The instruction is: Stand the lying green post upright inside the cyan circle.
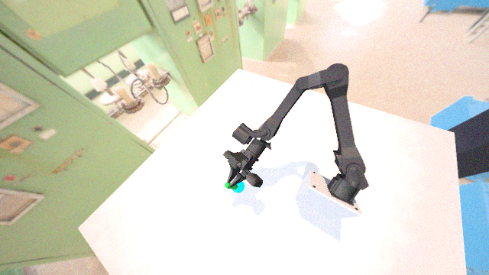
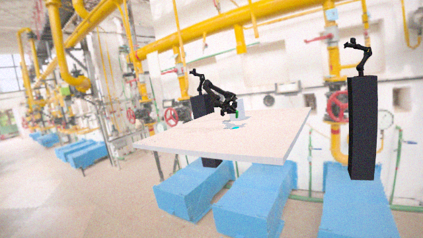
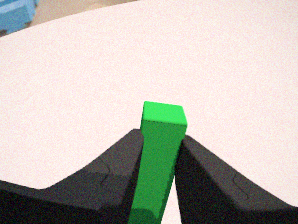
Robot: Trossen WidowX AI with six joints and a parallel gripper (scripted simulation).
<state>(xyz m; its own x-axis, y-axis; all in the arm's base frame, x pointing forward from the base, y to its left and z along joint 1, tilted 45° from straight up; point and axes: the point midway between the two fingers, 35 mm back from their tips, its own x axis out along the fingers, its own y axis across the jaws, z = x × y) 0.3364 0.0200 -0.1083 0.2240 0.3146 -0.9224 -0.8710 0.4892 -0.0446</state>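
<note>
Right now my gripper tip is 30 mm to the left of the cyan circle and 130 mm above it. From my gripper tip the other things lie so: green post (10 mm behind, 20 mm below).
</note>
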